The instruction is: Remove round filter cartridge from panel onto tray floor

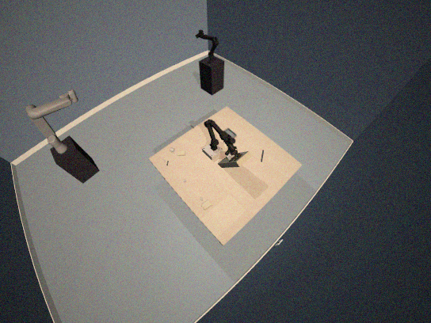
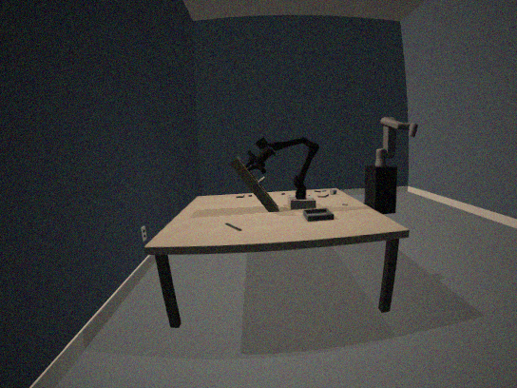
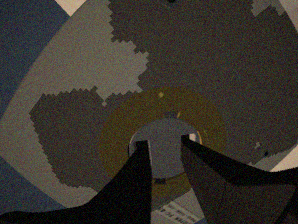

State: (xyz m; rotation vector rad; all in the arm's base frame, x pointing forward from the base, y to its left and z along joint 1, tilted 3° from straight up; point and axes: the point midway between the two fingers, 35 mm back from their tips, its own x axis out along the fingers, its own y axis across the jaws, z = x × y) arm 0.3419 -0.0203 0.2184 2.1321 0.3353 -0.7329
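The round grey filter cartridge is 10 mm ahead of my gripper tip and 10 mm below it. Round my gripper tip: dark tray 400 mm behind, 300 mm to the left, 260 mm below.
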